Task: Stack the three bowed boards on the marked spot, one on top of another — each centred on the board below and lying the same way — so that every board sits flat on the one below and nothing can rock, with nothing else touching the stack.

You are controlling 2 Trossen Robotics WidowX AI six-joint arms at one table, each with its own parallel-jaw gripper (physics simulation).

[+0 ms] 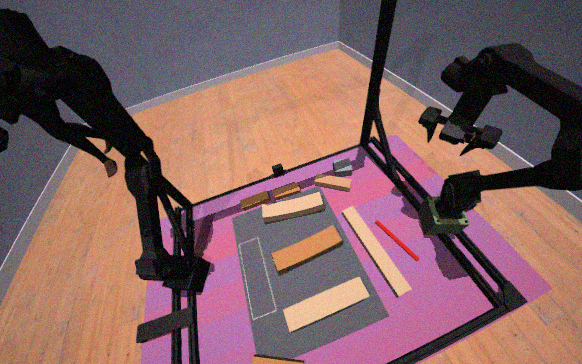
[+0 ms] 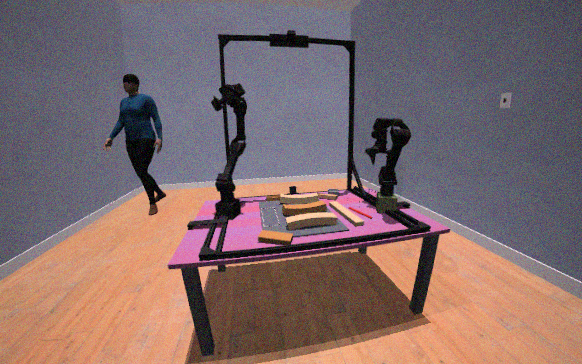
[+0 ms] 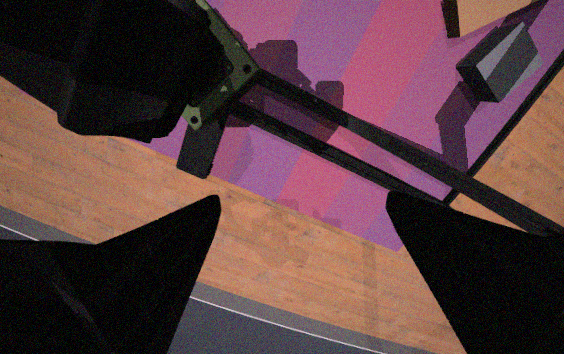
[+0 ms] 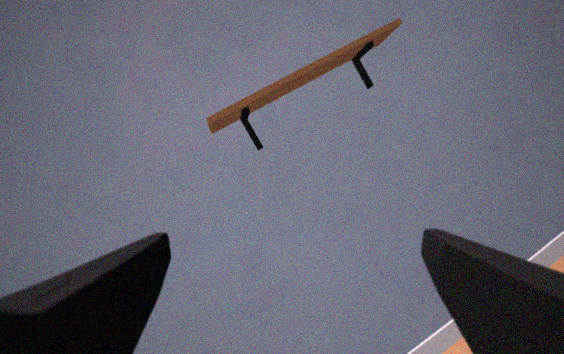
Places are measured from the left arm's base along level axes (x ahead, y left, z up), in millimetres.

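Pixels of known places: left gripper, between the fingertips: [image 1: 443, 148] [image 2: 380, 165] [image 3: 303, 201]; right gripper, between the fingertips: [image 2: 221, 91] [image 4: 296, 243]; left arm's base, origin of its link: [image 1: 447, 209] [image 2: 386, 194] [image 3: 192, 63]; right arm's base, origin of its link: [image 1: 180, 270] [image 2: 227, 201].
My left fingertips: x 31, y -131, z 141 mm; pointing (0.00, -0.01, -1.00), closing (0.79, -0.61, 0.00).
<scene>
For each thing: its top centre in the pictures, then the offset to it from my left fingertips. "spot": a spot on its surface instead. Level surfaces: height alone.
- grey mat, height of its surface: 227 mm down
- thin white outline, a spot on its surface: [image 1: 267, 275] spot: 544 mm ahead, 351 mm left, 227 mm down
- long pale board, a spot on its surface: [image 1: 377, 251] spot: 186 mm ahead, 252 mm left, 211 mm down
- red stick, centre of its top: [image 1: 396, 239] 115 mm ahead, 202 mm left, 227 mm down
- pale piece, centre of its top: [image 1: 332, 180] [image 2: 326, 194] 328 mm ahead, 33 mm right, 205 mm down
- grey block, centre of its top: [image 3: 510, 64] [image 1: 342, 164] 286 mm ahead, 110 mm right, 197 mm down
- orange block, centre of its top: [image 2: 275, 234] 471 mm ahead, 587 mm left, 201 mm down
Three bowed boards lie apart on the grey mat [image 1: 327, 280]: a pale one [image 1: 294, 207] [image 2: 299, 199] at the back, an orange one [image 1: 307, 248] [image 2: 304, 208] in the middle, and a pale one [image 1: 326, 304] [image 2: 312, 220] in front, arched with its middle raised. The marked spot, a thin white outline [image 1: 267, 275], is at the mat's left with no board on it. My left gripper [image 1: 446, 148] [image 2: 371, 154] [image 3: 303, 201] is open and empty, high at the right. My right gripper [image 2: 215, 103] [image 4: 296, 243] is open and empty, high at the left, facing a wall.
Right of the mat lie a long pale board [image 1: 377, 251] and a red stick [image 1: 397, 241]. Behind it are orange blocks [image 1: 255, 200] [image 1: 286, 191], a pale piece [image 1: 333, 182] and a grey block [image 1: 343, 167]. An orange block [image 2: 275, 237] lies in front. A person [image 2: 140, 120] is at the left.
</scene>
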